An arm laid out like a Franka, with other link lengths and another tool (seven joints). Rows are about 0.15 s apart.
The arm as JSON. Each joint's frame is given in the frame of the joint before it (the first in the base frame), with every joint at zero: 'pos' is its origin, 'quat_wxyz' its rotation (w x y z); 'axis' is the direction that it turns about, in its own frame. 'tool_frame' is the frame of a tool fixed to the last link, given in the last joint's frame.
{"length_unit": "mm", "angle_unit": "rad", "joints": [
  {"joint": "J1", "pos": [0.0, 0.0, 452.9], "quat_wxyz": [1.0, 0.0, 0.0, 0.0], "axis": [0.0, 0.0, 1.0]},
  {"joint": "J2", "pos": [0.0, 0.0, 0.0], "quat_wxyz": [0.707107, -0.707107, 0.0, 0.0], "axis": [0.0, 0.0, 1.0]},
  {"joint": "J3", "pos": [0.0, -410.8, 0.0], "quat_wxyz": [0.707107, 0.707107, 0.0, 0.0], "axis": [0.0, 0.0, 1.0]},
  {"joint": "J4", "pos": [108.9, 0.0, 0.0], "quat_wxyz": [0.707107, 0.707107, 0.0, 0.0], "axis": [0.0, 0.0, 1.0]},
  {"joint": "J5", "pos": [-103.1, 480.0, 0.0], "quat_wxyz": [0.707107, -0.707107, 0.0, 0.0], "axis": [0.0, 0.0, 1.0]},
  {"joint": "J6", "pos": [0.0, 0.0, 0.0], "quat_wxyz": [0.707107, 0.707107, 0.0, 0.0], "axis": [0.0, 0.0, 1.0]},
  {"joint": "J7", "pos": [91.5, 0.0, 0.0], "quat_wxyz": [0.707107, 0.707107, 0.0, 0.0], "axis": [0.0, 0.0, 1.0]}
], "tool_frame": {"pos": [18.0, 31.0, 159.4], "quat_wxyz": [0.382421, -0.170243, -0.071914, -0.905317]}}
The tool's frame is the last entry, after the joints.
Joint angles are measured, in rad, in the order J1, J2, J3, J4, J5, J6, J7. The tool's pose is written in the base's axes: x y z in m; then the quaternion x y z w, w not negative. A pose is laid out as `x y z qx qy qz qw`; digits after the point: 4 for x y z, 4 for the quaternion.
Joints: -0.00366 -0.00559 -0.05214 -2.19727 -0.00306 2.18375 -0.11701
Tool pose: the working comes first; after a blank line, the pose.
Where each joint sits with the arm in this pose, in the base's axes (m; each line is computed from the numbers above, not from the rounded line before):
J1: 0.0000 0.0000 0.4529
J2: 0.0000 0.0000 0.4529
J3: -0.0023 0.0000 0.8637
J4: 0.1064 -0.0061 0.8643
J5: 0.5561 -0.0311 0.6689
J6: 0.5561 -0.0311 0.6689
J7: 0.6475 -0.0361 0.6682
the tool: 0.6661 -0.0662 0.5087

0.6661 -0.0662 0.5087 0.3533 0.9175 -0.0688 0.1690
